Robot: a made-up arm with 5 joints. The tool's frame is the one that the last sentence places.
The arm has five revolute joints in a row. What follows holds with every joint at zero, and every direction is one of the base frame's. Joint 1 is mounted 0.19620 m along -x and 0.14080 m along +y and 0.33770 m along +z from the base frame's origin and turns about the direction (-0.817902, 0.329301, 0.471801), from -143.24 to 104.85 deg. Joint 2 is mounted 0.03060 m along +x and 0.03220 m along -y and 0.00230 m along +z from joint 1 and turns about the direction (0.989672, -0.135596, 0.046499), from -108.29 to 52.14 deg. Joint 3 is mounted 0.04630 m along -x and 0.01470 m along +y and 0.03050 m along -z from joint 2 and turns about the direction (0.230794, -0.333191, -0.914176), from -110.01 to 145.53 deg. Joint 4 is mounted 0.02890 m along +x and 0.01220 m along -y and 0.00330 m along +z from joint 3 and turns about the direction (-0.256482, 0.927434, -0.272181), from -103.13 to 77.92 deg. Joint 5 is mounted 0.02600 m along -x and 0.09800 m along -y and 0.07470 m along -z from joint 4 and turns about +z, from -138.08 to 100.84 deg. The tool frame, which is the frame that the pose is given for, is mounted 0.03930 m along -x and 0.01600 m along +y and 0.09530 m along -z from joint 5; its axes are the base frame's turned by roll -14.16, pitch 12.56 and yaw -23.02 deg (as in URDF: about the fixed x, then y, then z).
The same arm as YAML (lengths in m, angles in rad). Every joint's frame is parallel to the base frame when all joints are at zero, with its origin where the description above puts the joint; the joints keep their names.
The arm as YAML. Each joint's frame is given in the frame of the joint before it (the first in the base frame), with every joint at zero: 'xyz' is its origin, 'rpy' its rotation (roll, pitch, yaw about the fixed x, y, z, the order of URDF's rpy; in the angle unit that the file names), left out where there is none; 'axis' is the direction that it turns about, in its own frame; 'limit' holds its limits. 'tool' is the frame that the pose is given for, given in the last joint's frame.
units:
  length: m
  angle: rad
joints:
  - name: joint 1
    type: revolute
    origin:
      xyz: [-0.1962, 0.1408, 0.3377]
    axis: [-0.817902, 0.329301, 0.471801]
    limit:
      lower: -2.5
      upper: 1.83
  - name: joint 2
    type: revolute
    origin:
      xyz: [0.0306, -0.0322, 0.0023]
    axis: [0.989672, -0.135596, 0.046499]
    limit:
      lower: -1.89
      upper: 0.91
  - name: joint 3
    type: revolute
    origin:
      xyz: [-0.0463, 0.0147, -0.0305]
    axis: [0.230794, -0.333191, -0.914176]
    limit:
      lower: -1.92
      upper: 2.54
  - name: joint 4
    type: revolute
    origin:
      xyz: [0.0289, -0.0122, 0.0033]
    axis: [-0.256506, 0.92742, -0.272206]
    limit:
      lower: -1.8
      upper: 1.36
  - name: joint 5
    type: revolute
    origin:
      xyz: [-0.026, -0.098, -0.0747]
    axis: "+z"
    limit:
      lower: -2.41
      upper: 1.76
tool:
  origin:
    xyz: [-0.0393, 0.016, -0.0953]
    rpy: [-0.2471, 0.2192, -0.4018]

